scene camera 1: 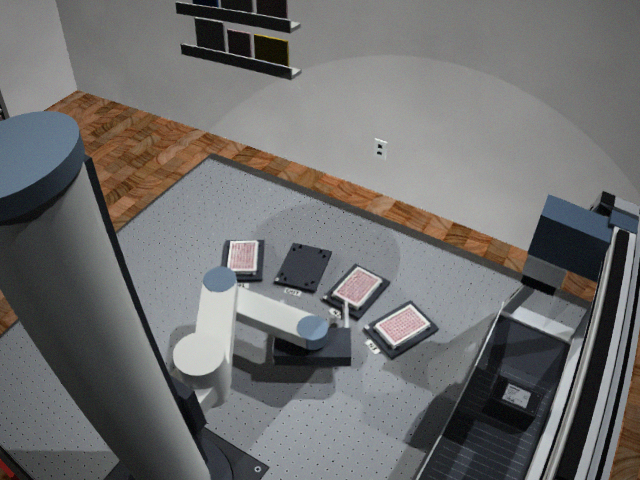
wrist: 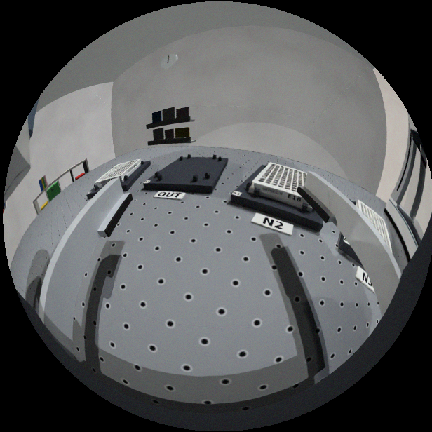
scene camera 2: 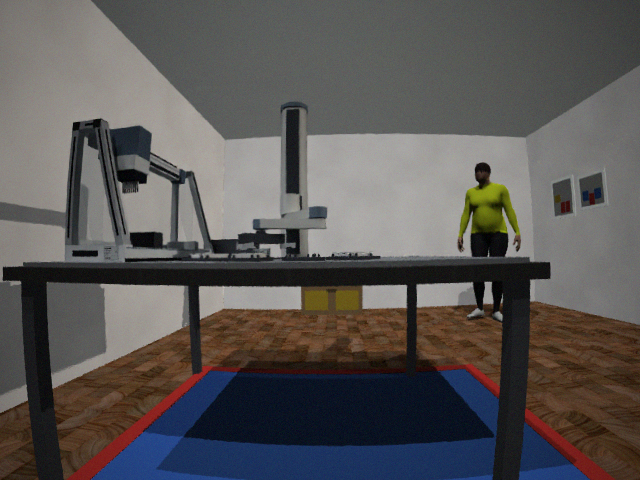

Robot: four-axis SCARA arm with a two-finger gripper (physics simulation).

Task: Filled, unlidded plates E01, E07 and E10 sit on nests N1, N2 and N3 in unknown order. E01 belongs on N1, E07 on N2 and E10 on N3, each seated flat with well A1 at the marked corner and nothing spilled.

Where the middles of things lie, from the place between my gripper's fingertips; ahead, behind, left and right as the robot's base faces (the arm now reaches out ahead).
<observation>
The nest N2 (scene camera 1: 357, 314) is 140 mm ahead of my hand, 60 mm to the right of it and 50 mm below it. The rest, counted from my hand: OUT nest (scene camera 1: 302, 265) (140 mm ahead, 120 mm to the left, 50 mm below); then nest N3 (scene camera 1: 391, 353) (80 mm ahead, 220 mm to the right, 50 mm below).
</observation>
